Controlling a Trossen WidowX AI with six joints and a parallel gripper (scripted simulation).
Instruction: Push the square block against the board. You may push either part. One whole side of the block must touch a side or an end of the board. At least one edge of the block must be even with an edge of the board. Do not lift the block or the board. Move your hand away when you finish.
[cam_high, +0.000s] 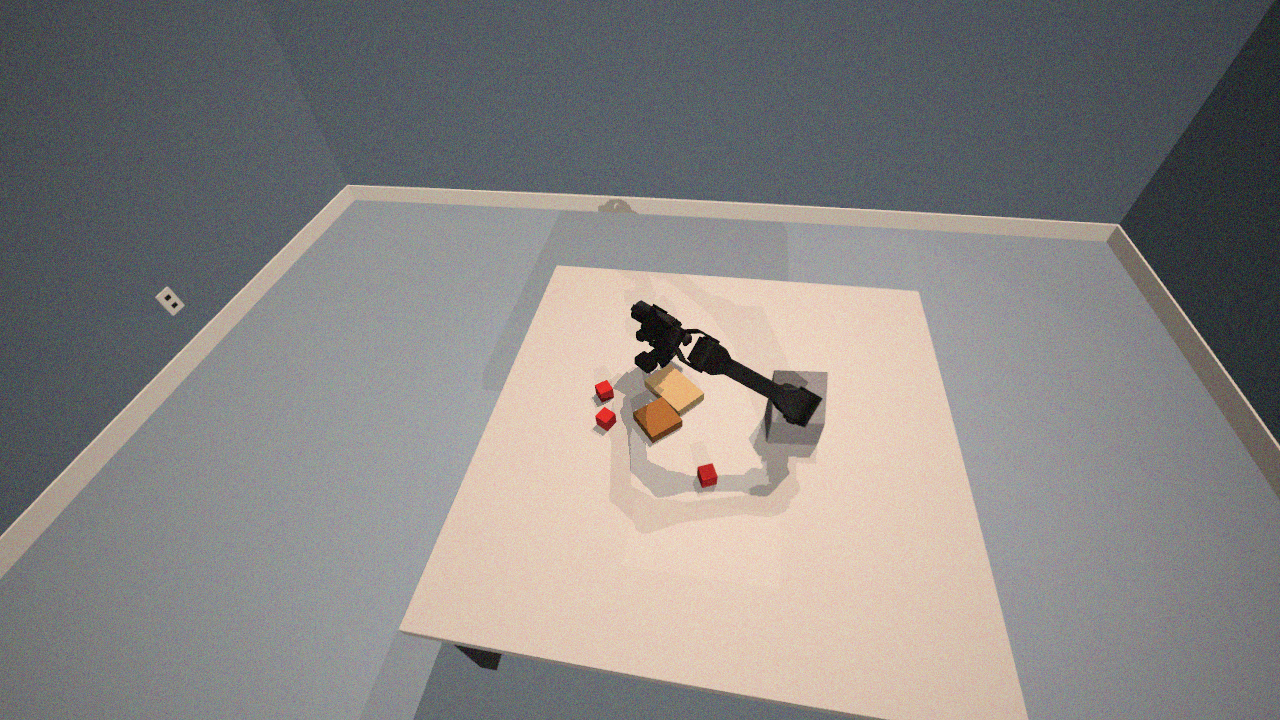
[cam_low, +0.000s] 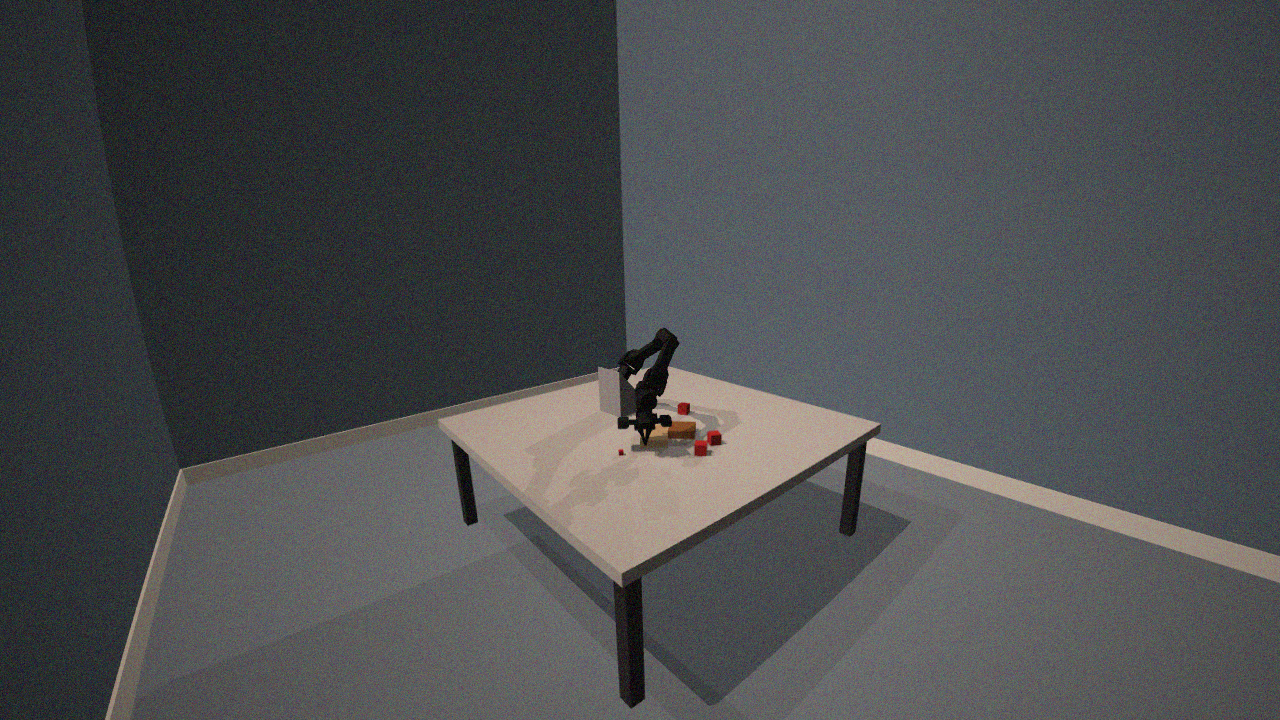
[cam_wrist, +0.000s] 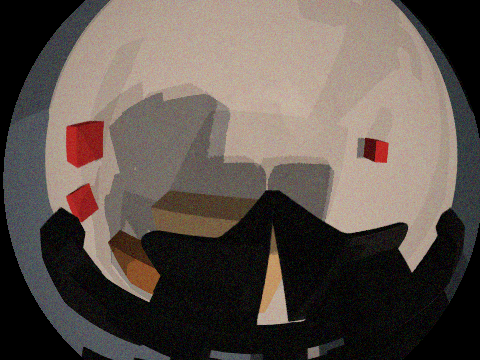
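Right now my gripper tip is 5 cm past the tan board and 8 cm to the right of it. The rest, counted from my gripper tip: orange-brown square block (3 cm behind, 19 cm to the left); then tiny red cube (2 cm behind, 9 cm to the right, 1 cm below).
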